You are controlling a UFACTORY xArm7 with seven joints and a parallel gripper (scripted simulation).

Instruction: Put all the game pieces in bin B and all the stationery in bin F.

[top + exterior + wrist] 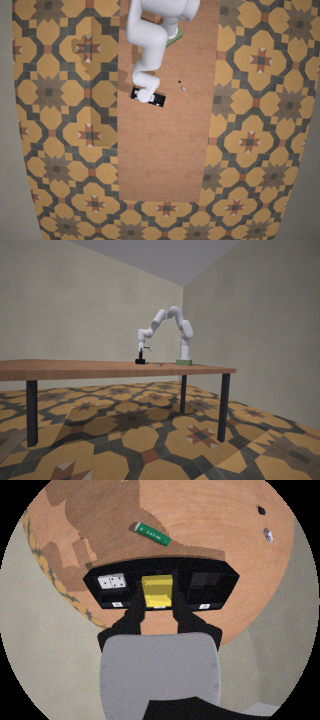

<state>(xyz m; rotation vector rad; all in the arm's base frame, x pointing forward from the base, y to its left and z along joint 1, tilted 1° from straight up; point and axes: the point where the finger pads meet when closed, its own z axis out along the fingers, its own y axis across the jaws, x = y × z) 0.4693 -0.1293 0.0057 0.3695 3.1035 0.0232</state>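
Right now the black triple bin is 10 mm ahead of my hand and 40 mm below it. Round my hand: yellow block 20 mm below; then white piece 20 mm behind, 80 mm to the right, 50 mm below; then green piece 70 mm behind, 20 mm to the left, 50 mm below.
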